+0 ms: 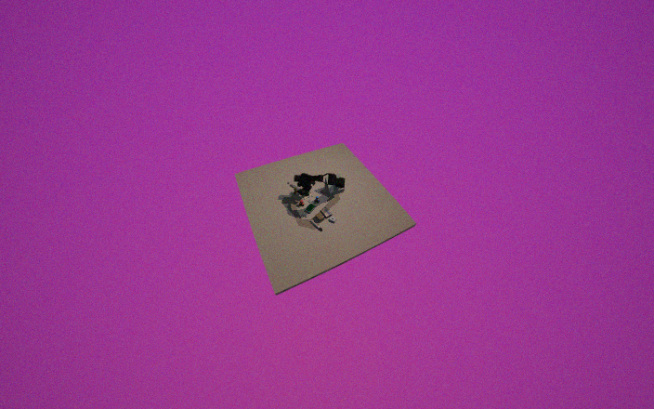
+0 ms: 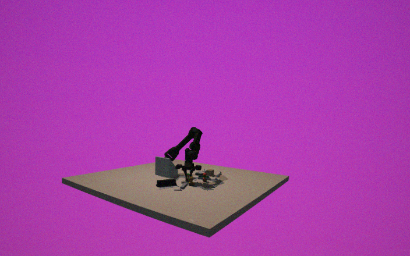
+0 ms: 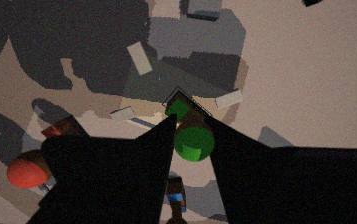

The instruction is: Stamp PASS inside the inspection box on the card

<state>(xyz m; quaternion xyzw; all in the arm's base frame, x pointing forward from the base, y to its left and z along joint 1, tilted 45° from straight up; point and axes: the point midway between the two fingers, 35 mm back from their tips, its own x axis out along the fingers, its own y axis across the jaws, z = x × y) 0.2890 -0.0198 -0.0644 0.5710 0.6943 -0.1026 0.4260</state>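
My gripper tip is right at the green-knobbed stamp. Also, from my gripper tip: blue-knobbed stamp: 11 cm to the left, 5 cm behind; white card: 3 cm below, 1 cm to the left, 1 cm ahead; yellow-knobbed stamp: 8 cm ahead, 7 cm to the right.
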